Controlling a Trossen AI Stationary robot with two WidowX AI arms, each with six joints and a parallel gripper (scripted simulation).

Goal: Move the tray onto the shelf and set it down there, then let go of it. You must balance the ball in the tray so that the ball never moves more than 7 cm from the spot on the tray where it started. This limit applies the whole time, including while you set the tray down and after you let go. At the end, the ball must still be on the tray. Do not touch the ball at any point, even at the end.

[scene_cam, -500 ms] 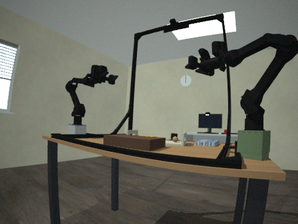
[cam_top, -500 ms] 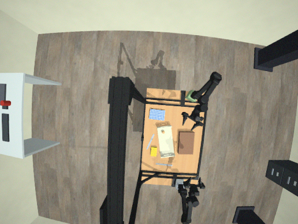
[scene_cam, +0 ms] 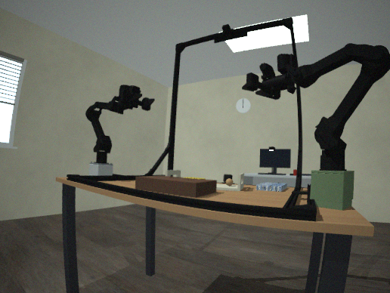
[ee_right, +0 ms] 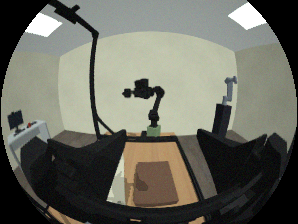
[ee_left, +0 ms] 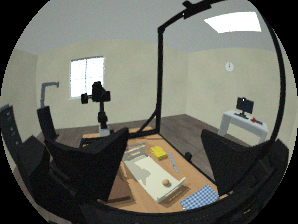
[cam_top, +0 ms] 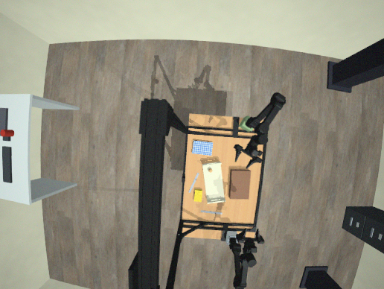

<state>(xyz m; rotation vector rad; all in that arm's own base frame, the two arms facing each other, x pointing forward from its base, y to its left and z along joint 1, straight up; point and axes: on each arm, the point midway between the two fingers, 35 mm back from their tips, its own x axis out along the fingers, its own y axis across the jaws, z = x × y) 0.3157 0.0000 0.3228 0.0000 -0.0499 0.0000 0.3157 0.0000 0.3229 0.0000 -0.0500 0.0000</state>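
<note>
Now: the orange ball 150 mm behind my left hand, 170 mm to the right of it and 400 mm below it. Also, from my left hand: white tray: 110 mm behind, 280 mm to the right, 390 mm below; then shelf: 140 mm ahead, 270 mm to the right, 390 mm below.
</note>
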